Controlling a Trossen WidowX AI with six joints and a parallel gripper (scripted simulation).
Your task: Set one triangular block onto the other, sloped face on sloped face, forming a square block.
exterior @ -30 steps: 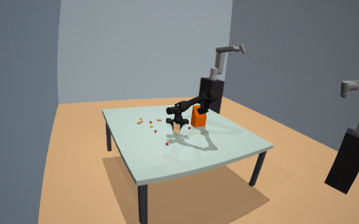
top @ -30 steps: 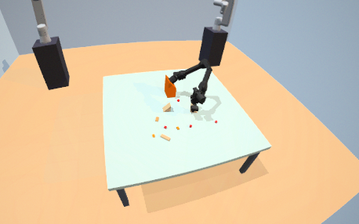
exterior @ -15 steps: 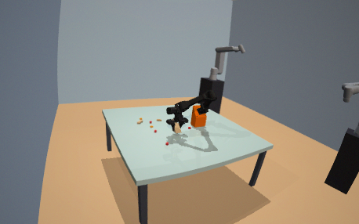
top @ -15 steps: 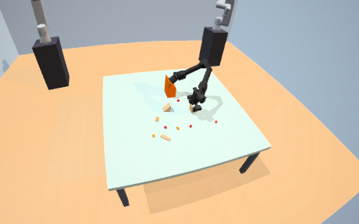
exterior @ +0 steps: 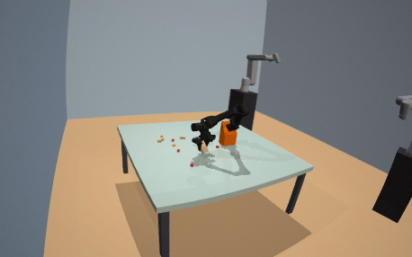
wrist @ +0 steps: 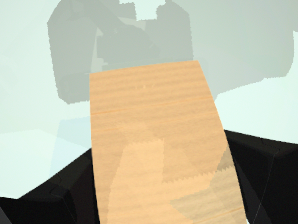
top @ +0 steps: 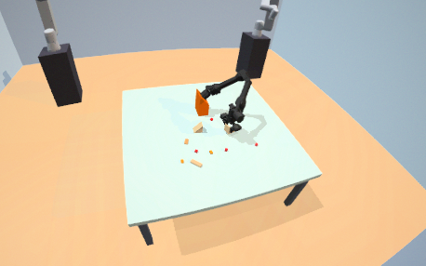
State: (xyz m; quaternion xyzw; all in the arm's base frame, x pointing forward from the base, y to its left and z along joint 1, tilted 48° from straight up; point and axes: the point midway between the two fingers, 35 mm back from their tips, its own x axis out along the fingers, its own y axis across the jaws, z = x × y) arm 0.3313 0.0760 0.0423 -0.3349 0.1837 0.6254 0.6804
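The tan triangular block is 1 cm to the right of my gripper tip and 1 cm above it. Also, from my gripper tip: flat wooden bar 19 cm ahead, 33 cm to the right, 2 cm below.
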